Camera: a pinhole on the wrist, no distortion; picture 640 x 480 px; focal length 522.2 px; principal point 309.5 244.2 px. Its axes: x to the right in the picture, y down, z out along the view. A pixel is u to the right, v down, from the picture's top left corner.
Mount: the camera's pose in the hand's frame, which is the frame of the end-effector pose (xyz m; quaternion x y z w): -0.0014 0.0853 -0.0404 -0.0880 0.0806 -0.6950 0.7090
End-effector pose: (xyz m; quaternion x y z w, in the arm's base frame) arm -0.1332 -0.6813 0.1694 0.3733 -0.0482 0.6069 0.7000
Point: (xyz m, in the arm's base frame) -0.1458 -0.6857 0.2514
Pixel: 501 308
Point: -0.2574 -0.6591 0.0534
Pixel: behind the camera
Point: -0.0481 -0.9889 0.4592
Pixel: 338 21
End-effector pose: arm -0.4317 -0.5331 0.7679 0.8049 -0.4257 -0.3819 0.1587
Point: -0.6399 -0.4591 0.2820
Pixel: 606 215
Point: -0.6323 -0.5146 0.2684
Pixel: 581 267
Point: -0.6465 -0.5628 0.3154
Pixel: 527 286
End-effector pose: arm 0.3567 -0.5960 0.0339 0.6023 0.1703 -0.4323 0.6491
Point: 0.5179 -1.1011 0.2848
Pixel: 69 211
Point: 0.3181 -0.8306 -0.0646
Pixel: 615 380
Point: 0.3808 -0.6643 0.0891
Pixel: 438 106
